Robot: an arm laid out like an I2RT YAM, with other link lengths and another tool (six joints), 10 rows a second.
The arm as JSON. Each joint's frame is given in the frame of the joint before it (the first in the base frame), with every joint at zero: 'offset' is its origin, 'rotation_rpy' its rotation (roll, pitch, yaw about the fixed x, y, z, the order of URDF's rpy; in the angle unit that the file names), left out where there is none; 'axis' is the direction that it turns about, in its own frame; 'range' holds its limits. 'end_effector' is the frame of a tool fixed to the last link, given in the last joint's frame.
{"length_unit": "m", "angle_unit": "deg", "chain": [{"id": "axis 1", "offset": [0.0, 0.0, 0.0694], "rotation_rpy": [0.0, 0.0, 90.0], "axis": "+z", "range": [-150.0, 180.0]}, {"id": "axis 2", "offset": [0.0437, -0.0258, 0.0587], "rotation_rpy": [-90.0, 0.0, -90.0], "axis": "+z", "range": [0.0, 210.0]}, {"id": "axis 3", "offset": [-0.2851, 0.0, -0.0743], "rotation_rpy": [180.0, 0.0, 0.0], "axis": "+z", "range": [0.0, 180.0]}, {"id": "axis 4", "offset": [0.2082, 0.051, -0.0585], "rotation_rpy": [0.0, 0.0, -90.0], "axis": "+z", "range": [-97.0, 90.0]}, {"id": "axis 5", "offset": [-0.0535, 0.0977, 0.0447], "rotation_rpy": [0.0, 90.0, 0.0], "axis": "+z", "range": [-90.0, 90.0]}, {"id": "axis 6", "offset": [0.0, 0.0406, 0.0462], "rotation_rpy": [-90.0, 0.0, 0.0], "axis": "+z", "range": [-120.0, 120.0]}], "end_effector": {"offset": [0.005, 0.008, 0.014], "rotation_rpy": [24.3, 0.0, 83.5]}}
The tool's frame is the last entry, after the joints.
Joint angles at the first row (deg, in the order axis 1, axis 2, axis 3, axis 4, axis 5, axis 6):
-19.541, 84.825, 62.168, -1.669, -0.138, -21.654
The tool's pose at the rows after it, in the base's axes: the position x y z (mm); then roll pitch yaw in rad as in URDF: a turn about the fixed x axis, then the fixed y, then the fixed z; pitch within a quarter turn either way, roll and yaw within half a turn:
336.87 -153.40 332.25 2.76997 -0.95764 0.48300
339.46 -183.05 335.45 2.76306 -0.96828 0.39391
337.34 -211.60 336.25 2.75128 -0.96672 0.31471
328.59 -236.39 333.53 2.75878 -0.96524 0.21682
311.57 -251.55 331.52 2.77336 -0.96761 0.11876
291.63 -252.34 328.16 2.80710 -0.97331 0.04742
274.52 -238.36 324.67 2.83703 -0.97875 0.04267
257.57 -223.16 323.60 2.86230 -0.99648 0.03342
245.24 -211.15 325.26 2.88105 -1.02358 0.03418
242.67 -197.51 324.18 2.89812 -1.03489 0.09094
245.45 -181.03 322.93 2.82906 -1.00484 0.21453
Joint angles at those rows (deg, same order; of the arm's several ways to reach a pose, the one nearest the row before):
-22.939, 87.468, 65.303, -1.582, 0.631, -19.909
-26.630, 90.405, 68.645, -1.445, 2.098, -18.922
-30.236, 92.841, 71.246, -1.396, 3.591, -18.633
-33.665, 94.227, 72.201, -1.264, 5.230, -17.817
-36.577, 93.428, 71.003, -1.231, 6.909, -16.609
-38.391, 90.625, 67.558, -1.231, 7.111, -15.385
-38.576, 86.335, 62.757, -1.148, 5.513, -15.091
-38.514, 81.679, 58.318, -1.193, 4.424, -14.193
-38.424, 77.954, 55.379, -1.229, 3.046, -13.229
-37.301, 75.760, 53.434, -1.315, 0.005, -13.685
-34.546, 74.078, 51.928, -1.253, 0.201, -16.525

